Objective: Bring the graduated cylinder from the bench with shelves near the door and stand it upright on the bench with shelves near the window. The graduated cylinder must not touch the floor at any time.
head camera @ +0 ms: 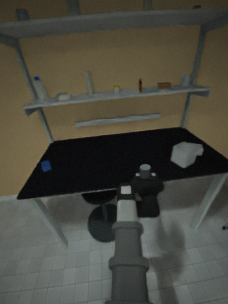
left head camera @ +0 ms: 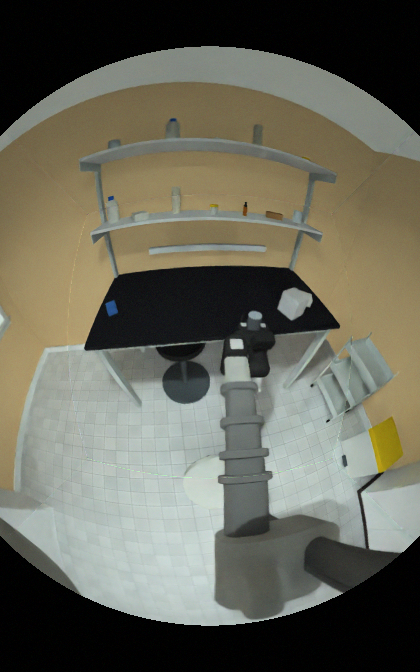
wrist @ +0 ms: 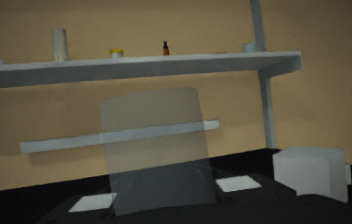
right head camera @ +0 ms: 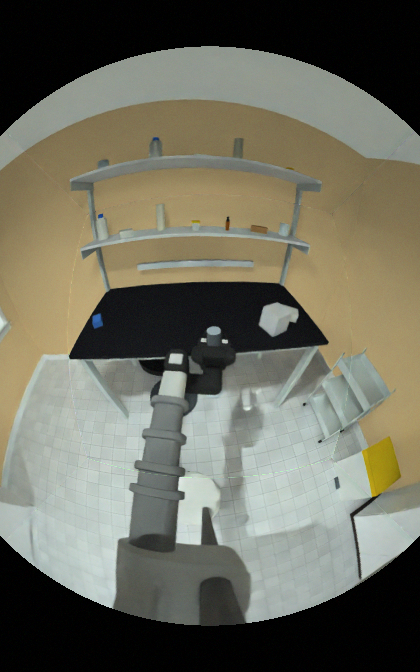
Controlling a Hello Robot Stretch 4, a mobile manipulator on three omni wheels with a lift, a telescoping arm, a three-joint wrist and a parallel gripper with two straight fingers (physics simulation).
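Places are measured from the robot's base along level axes (x back, y left, z down), in metres.
Pixels of known places: gripper, between the fingertips: (head camera: pixel 143 167) (wrist: pixel 167 182).
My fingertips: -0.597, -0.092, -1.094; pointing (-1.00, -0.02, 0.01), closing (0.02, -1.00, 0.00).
Note:
For each thing: its middle in the pictures, then the offset to it from my fingertips, as dx, dy, dz. Level surfaces: height alone.
- graduated cylinder, middle of its body: (head camera: pixel 145 193) +0.079, -0.004, +0.096
- black-topped bench with two shelves, height of its surface: dz +0.207
- white box-like object, middle of its body: (wrist: pixel 310 178) (head camera: pixel 184 154) -0.299, -0.348, +0.142
- blue block, middle of its body: (head camera: pixel 46 165) -0.272, +0.728, +0.187
The graduated cylinder (head camera: pixel 145 169) (left head camera: pixel 254 319) (right head camera: pixel 214 335) (wrist: pixel 156 145) is see-through, grey and roughly upright. My gripper (head camera: pixel 145 175) (left head camera: pixel 254 326) (right head camera: pixel 214 342) (wrist: pixel 167 182) is shut on it, one finger on each side. In the head views, the cylinder's top shows against the front strip of a black-topped bench with two shelves (head camera: pixel 110 160) (left head camera: pixel 190 305) (right head camera: pixel 165 320) (wrist: pixel 240 164), right of its middle. The cylinder's lower end is hidden by the gripper and wrist. No door or window frame shows clearly enough to tell which bench this is.
A white box-like object (head camera: pixel 185 154) (left head camera: pixel 294 303) (right head camera: pixel 275 319) (wrist: pixel 310 172) stands on the bench at right, a blue block (head camera: pixel 46 165) (left head camera: pixel 111 308) (right head camera: pixel 97 321) at left. A dark stool (left head camera: pixel 186 382) is underneath. A cart (left head camera: pixel 351 365) and yellow-fronted bin (left head camera: pixel 386 445) stand at right.

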